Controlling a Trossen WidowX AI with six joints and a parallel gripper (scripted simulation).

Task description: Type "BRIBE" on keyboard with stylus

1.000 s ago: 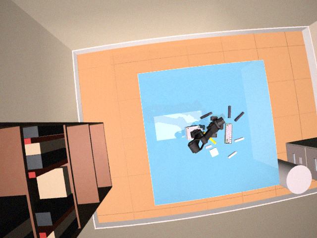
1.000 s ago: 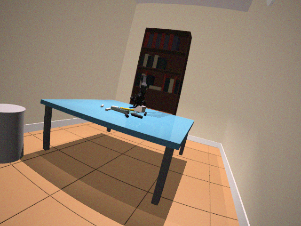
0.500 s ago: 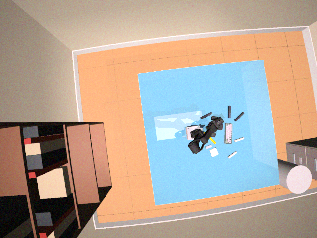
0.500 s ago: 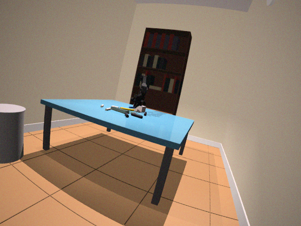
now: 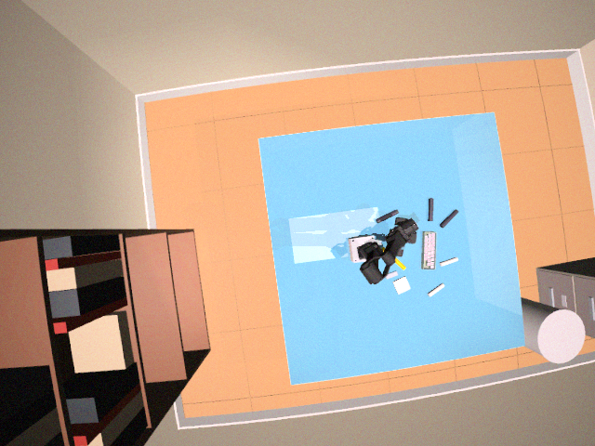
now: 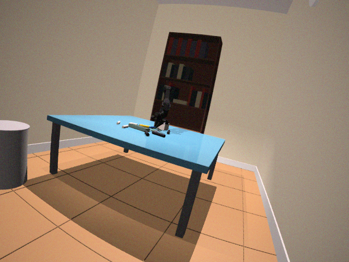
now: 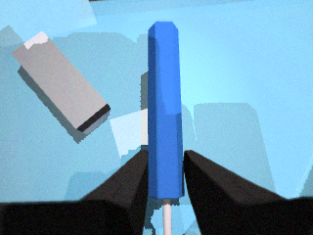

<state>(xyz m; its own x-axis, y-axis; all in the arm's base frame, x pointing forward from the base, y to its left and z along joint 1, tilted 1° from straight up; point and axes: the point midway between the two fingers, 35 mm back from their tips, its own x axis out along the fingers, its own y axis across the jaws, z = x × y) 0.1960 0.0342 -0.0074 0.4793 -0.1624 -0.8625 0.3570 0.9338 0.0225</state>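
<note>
My gripper tip is now 5 cm past the yellow pencil, 10 cm to the left of it and 2 cm above it. From my gripper tip the other things lie so: blue stylus: right at my gripper tip; stylus tip: 4 cm behind, 1 cm to the left; white block: 4 cm behind, 24 cm to the right, 2 cm below.
</note>
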